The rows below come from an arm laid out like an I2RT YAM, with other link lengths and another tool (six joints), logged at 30 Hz.
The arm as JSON. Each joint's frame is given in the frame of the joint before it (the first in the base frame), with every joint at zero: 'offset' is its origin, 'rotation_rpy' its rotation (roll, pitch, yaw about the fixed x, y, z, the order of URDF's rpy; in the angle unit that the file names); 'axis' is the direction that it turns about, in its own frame. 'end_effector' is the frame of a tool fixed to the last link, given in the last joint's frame.
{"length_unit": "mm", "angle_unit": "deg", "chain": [
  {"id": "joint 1", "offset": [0.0, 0.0, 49.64], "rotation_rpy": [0.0, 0.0, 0.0], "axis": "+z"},
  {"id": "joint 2", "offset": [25.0, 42.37, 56.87], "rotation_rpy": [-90.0, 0.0, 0.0], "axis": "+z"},
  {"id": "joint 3", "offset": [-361.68, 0.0, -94.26], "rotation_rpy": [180.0, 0.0, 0.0], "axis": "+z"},
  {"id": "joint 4", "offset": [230.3, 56.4, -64.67], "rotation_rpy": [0.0, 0.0, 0.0], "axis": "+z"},
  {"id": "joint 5", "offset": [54.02, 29.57, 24.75], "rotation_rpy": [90.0, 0.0, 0.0], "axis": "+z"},
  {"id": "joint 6", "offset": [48.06, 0.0, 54.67], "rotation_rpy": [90.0, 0.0, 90.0], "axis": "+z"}
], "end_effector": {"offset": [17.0, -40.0, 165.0], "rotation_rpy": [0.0, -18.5, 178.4]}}
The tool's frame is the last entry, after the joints.
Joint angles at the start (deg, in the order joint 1, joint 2, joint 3, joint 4, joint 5, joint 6):
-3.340, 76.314, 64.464, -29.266, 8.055, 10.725
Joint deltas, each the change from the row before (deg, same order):
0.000, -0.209, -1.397, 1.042, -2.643, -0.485
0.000, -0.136, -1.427, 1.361, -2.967, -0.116
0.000, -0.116, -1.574, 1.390, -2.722, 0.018
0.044, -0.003, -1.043, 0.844, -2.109, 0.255
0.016, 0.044, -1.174, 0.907, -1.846, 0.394
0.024, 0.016, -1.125, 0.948, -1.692, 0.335
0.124, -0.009, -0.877, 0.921, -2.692, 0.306
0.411, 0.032, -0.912, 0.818, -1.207, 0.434
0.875, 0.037, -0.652, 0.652, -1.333, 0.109
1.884, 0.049, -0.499, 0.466, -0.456, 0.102
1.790, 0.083, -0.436, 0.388, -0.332, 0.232
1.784, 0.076, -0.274, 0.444, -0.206, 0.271
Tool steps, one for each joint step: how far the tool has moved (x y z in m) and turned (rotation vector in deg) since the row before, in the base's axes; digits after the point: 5 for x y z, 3 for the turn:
0.00085, 0.00990, -0.00711, 1.388, 0.122, 2.306
0.00154, 0.01092, -0.00657, 1.862, -0.171, 2.308
0.00053, 0.01007, -0.00733, 1.808, -0.038, 2.035
0.00016, 0.00800, -0.00556, 1.594, 0.110, 1.459
-0.00040, 0.00679, -0.00647, 1.537, 0.246, 1.135
-0.00047, 0.00632, -0.00560, 1.388, 0.144, 1.061
0.00019, 0.01071, -0.00343, 2.021, -0.127, 1.924
-0.00051, 0.00700, -0.00432, 1.134, 0.138, 1.022
-0.00014, 0.01070, -0.00272, 0.974, 0.018, 1.793
-0.00036, 0.01407, -0.00241, 0.382, 0.096, 2.155
-0.00077, 0.01288, -0.00249, 0.388, 0.185, 1.883
-0.00042, 0.01235, -0.00104, 0.336, -0.022, 1.758

